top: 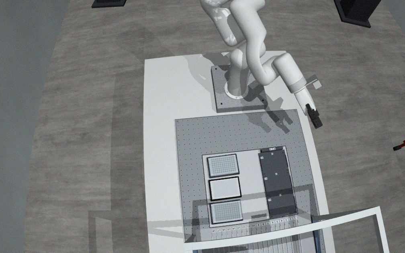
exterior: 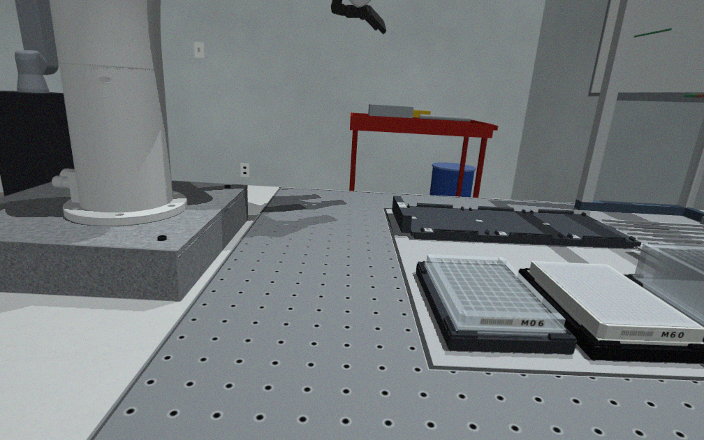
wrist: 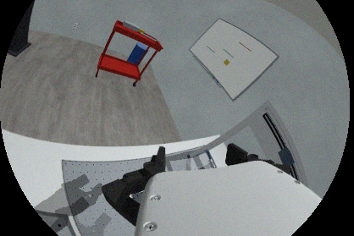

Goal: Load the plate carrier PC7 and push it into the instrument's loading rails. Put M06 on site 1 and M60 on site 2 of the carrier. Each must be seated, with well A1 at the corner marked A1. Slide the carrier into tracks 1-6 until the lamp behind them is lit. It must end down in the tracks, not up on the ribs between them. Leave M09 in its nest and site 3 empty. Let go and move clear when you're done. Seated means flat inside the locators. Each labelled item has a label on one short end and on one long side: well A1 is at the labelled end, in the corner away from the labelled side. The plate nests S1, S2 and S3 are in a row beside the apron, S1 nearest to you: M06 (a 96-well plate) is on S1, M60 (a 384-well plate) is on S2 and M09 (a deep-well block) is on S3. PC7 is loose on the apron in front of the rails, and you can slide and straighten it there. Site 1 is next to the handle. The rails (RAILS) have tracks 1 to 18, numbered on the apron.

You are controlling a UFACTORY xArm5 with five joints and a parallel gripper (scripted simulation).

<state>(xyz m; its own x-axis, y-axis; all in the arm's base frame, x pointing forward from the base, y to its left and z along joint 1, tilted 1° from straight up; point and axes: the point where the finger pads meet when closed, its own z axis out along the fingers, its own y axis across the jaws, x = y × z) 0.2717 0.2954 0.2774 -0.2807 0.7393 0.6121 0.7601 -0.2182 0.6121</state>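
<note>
Right now my hand is 23 cm short of the plate nest S2, 32 cm to the left of it and 31 cm above it. Also, from my hand: plate nest S1: 12 cm ahead, 34 cm to the right, 31 cm below; then plate carrier PC7: 19 cm ahead, 7 cm to the right, 30 cm below; then plate M06: 12 cm ahead, 34 cm to the right, 30 cm below.
</note>
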